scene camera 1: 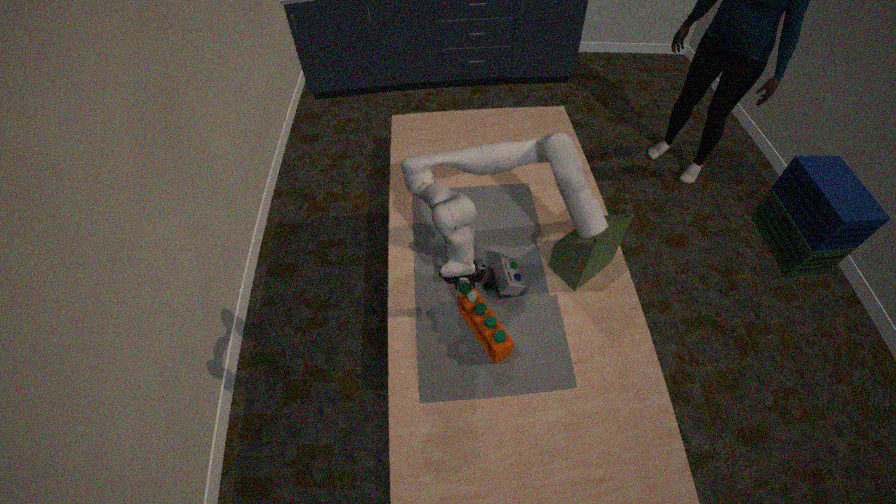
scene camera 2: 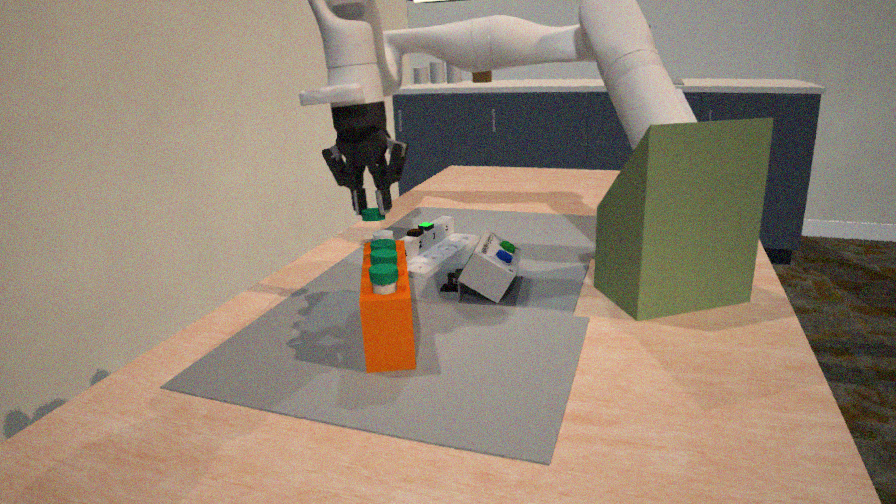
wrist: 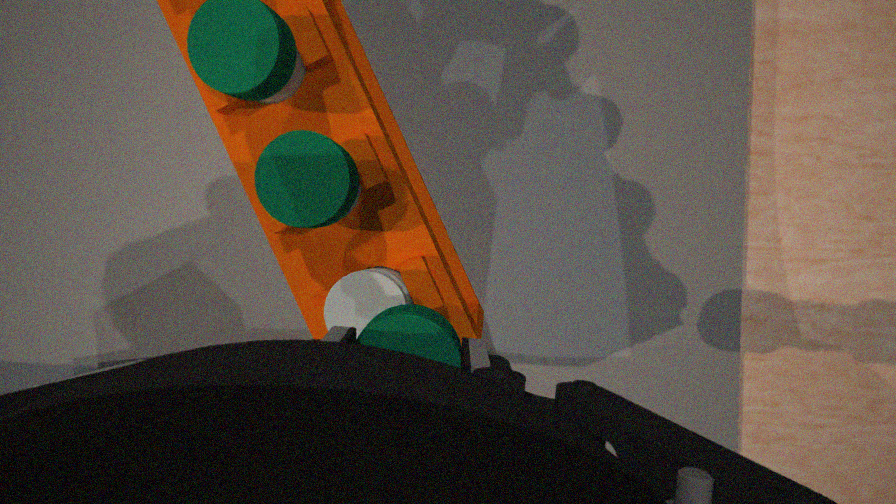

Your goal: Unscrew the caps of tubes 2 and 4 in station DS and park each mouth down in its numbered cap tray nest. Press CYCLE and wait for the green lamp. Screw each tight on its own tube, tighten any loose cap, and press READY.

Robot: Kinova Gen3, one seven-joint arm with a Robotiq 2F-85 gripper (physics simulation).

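Observation:
The orange tube rack (scene camera 1: pixel 485 322) stands on the grey mat and holds several tubes in a row. Three tubes wear green caps (scene camera 2: pixel 382 273). The end tube (wrist: pixel 363 300) nearest the control box is open and shows a white mouth. My gripper (scene camera 2: pixel 370 203) hangs point-down just above and slightly beside that open tube. It is shut on a green cap (scene camera 2: pixel 372 214), which also shows between the fingertips in the wrist view (wrist: pixel 410 332). The white cap tray (scene camera 2: pixel 438 247) lies beside the rack, with a small bright green mark (scene camera 2: pixel 426 224) at its far end.
A tilted grey control box (scene camera 2: pixel 491 266) with a green and a blue button sits right of the tray. The arm's green pedestal (scene camera 2: pixel 682 219) stands at the mat's right. A person (scene camera 1: pixel 726 75) and a blue crate (scene camera 1: pixel 820 210) are off the table. Dark cabinets line the back.

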